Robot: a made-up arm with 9 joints. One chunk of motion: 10 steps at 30 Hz.
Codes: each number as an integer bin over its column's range. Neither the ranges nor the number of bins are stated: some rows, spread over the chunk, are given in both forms.
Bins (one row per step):
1: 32 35 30 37 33 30 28 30 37
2: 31 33 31 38 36 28 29 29 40
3: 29 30 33 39 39 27 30 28 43
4: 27 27 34 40 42 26 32 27 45
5: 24 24 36 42 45 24 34 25 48
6: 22 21 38 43 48 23 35 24 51
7: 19 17 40 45 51 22 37 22 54
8: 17 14 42 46 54 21 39 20 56
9: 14 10 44 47 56 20 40 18 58
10: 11 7 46 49 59 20 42 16 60
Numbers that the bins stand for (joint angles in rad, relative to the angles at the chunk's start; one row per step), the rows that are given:
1: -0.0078 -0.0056 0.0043 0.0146 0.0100 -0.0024 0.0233 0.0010 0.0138
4: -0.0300 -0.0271 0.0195 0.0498 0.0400 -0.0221 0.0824 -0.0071 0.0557
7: -0.0656 -0.0541 0.0424 0.1086 0.0700 -0.0417 0.1562 -0.0206 0.1029
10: -0.1011 -0.0811 0.0652 0.1556 0.0967 -0.0516 0.2300 -0.0368 0.1343
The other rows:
2: -0.0122 -0.0110 0.0081 0.0263 0.0200 -0.0122 0.0381 -0.0017 0.0295
3: -0.0211 -0.0190 0.0157 0.0381 0.0300 -0.0171 0.0529 -0.0044 0.0452
5: -0.0433 -0.0352 0.0271 0.0733 0.0500 -0.0319 0.1119 -0.0125 0.0714
6: -0.0522 -0.0433 0.0348 0.0851 0.0600 -0.0368 0.1267 -0.0152 0.0871
8: -0.0744 -0.0622 0.0500 0.1203 0.0800 -0.0467 0.1857 -0.0260 0.1133
9: -0.0878 -0.0730 0.0576 0.1321 0.0867 -0.0516 0.2005 -0.0314 0.1238

